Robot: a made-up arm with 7 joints. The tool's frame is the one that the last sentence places.
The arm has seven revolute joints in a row. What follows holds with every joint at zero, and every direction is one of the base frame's.
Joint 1 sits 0.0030 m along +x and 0.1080 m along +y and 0.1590 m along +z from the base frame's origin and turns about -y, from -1.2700 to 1.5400 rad.
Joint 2 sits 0.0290 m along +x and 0.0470 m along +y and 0.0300 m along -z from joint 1 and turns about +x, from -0.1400 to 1.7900 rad.
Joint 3 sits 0.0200 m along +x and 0.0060 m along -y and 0.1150 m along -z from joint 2 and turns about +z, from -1.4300 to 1.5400 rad.
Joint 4 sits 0.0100 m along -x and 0.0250 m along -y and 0.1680 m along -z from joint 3 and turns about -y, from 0.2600 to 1.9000 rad.
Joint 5 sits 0.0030 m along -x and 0.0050 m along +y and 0.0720 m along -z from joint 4 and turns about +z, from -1.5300 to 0.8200 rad.
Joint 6 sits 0.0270 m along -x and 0.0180 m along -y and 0.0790 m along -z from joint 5 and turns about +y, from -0.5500 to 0.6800 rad.
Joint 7 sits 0.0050 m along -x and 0.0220 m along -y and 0.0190 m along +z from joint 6 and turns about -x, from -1.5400 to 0.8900 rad.
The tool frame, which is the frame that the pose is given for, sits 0.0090 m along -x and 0.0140 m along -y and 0.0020 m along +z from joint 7; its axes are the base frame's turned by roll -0.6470, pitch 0.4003 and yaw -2.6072 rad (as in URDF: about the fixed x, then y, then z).
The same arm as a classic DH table. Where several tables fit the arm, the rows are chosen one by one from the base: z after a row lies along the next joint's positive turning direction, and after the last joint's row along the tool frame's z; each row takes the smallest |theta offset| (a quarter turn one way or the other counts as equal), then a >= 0, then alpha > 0; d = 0 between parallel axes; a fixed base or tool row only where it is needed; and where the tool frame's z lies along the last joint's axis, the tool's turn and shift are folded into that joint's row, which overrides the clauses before.
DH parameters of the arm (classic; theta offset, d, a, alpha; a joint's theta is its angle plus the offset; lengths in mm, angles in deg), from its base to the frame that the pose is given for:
base (fixed): 0 159 3 90
joint 1: -90 -155 30 -90
joint 2: -90 49 6 90
joint 3: -90 -283 10 -90
joint 4: 0 20 3 90
joint 5: 0 -151 27 90
joint 6: 90 -40 19 90
joint 7: 47.34 14.4 -8.9 92.26
tool (fixed): 127.52 11 0 0
Joint limits (deg, base to tool): -72.77..88.24 -8.02..102.56 -81.93..88.24 14.9..108.86 -87.66..46.98 -31.51..38.96 -88.24..50.99

